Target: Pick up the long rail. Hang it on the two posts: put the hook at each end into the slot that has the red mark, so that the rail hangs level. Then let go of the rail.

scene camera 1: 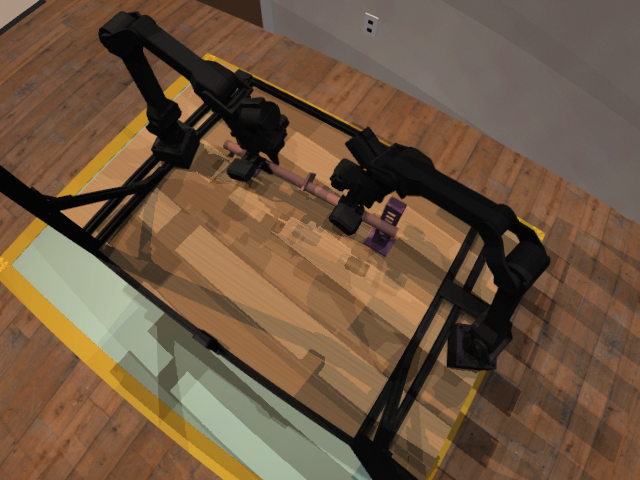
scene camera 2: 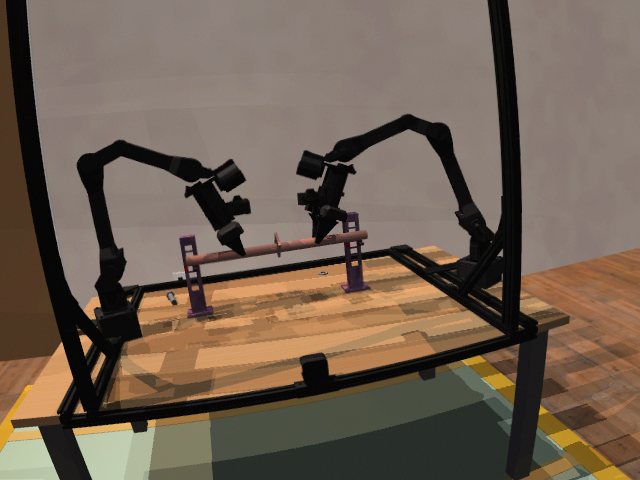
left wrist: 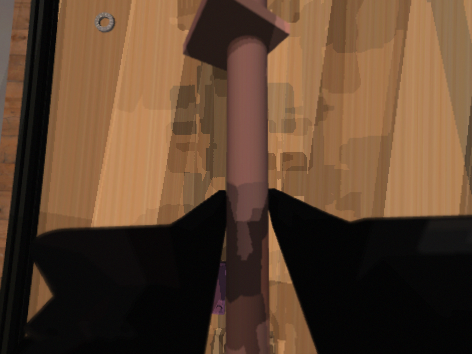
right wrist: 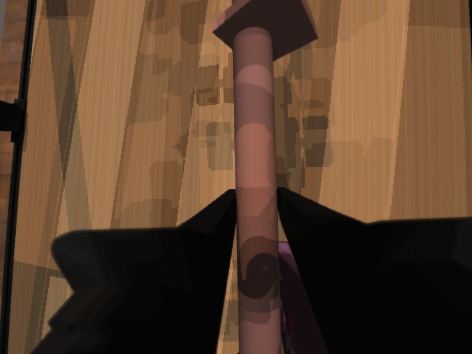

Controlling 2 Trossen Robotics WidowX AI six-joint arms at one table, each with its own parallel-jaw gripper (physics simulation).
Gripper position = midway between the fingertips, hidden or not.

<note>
My left gripper (scene camera 1: 274,169) grips a pink rail. My right gripper (scene camera 1: 342,204) grips the pink rail. Further things: a post (scene camera 2: 197,298).
My left gripper shows as well in scene camera 2 (scene camera 2: 243,254) and in the left wrist view (left wrist: 246,196). My right gripper also shows in scene camera 2 (scene camera 2: 315,242) and in the right wrist view (right wrist: 255,195).
</note>
